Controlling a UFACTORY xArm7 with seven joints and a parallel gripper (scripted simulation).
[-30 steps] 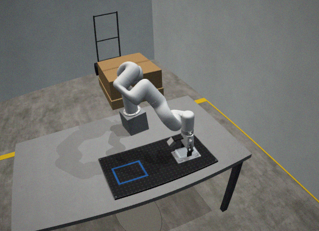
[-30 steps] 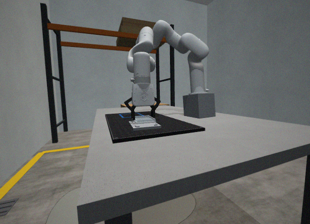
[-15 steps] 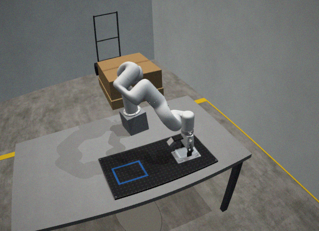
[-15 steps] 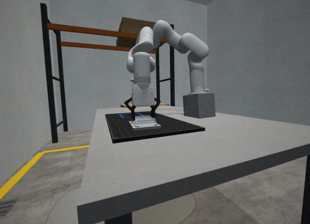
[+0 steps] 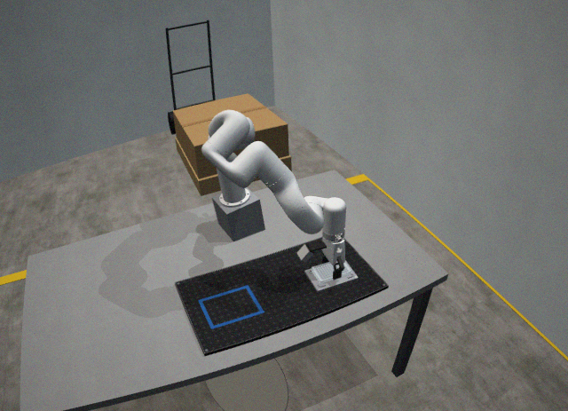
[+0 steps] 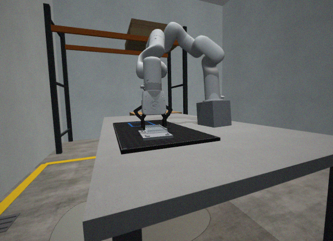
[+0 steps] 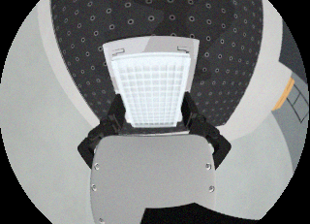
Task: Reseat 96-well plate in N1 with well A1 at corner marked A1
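Now: the plate nest N1 30 mm below my hand. The rest, counted from my hand: white 96-well plate: 10 mm below.
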